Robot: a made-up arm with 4 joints.
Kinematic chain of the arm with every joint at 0, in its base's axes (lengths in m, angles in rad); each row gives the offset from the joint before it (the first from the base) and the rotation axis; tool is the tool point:
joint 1: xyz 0 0 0.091 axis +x
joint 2: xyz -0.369 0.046 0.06 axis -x
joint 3: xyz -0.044 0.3 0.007 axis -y
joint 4: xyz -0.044 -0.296 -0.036 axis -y
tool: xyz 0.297 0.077 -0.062
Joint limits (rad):
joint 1: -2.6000..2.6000
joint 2: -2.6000..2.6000
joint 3: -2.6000..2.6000
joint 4: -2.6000..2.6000
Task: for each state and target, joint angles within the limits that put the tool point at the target. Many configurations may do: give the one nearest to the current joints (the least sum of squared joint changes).
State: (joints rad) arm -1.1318 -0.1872 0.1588 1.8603
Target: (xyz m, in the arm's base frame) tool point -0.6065 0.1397 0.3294
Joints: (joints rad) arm -0.6466 -0.7122 0.3443 2.0043
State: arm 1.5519 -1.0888 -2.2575 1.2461
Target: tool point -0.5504 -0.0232 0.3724
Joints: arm 1.2068 -1.4777 -2.4419 0.5678
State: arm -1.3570 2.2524 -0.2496 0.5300
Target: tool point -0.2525 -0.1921 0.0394
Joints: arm -2.2512 2.1710 0.0362 1.0066
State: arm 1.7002 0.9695 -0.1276 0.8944
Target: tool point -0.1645 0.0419 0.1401
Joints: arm 1.4237 0.9349 -0.3092 0.3992
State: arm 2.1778 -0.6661 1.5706 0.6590
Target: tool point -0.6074 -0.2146 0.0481
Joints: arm 1.5737 -0.9905 1.7798 0.9026
